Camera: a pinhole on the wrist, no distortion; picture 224 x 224 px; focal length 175.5 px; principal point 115.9 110.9 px. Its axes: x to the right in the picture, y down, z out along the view. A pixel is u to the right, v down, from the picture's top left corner.
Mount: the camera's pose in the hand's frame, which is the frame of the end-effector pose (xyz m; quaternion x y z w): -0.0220 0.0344 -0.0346 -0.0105 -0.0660 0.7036 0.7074
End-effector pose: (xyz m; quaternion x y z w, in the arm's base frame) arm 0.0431 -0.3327 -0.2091 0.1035 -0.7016 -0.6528 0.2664
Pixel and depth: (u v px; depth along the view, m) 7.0 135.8 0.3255
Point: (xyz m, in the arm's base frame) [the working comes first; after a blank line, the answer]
In the camera's frame: -0.2020 0.0462 0.3255

-0.0453 -0.0760 -0.4217
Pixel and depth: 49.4 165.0 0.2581
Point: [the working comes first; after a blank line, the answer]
In the camera's frame: -0.0978 0.0796 0.2581

0.0301 -0.1031 -0.3212
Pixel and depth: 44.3 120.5 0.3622
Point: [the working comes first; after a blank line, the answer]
In the camera's frame: -0.1478 0.0198 0.3622

-0.0757 -0.0432 -0.3672
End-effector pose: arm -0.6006 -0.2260 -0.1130 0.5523 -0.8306 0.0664 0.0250
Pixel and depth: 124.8 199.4 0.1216
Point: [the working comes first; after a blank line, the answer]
In the camera's frame: 0.0062 0.0613 0.1216

-0.5899 -0.1371 -0.2056
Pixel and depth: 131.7 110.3 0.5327
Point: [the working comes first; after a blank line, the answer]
In the camera's frame: 0.0480 -0.0018 0.5327

-0.5920 -0.2080 -0.6176
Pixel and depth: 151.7 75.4 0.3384
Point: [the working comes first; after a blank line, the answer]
In the camera's frame: 0.0690 -0.0685 0.3384

-0.6645 -0.2489 -0.4286
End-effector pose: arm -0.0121 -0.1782 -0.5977 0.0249 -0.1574 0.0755 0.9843
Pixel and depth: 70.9 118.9 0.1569
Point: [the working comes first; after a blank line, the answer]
In the camera's frame: -0.0402 0.0072 0.1569

-0.0884 -0.2109 -0.5016
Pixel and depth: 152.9 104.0 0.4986
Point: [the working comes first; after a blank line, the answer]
In the camera's frame: 0.1051 -0.0196 0.4986

-0.2245 -0.1215 -0.1668
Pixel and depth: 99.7 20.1 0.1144
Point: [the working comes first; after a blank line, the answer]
In the camera's frame: -0.0106 -0.0592 0.1144

-0.0172 -0.1667 -0.5096
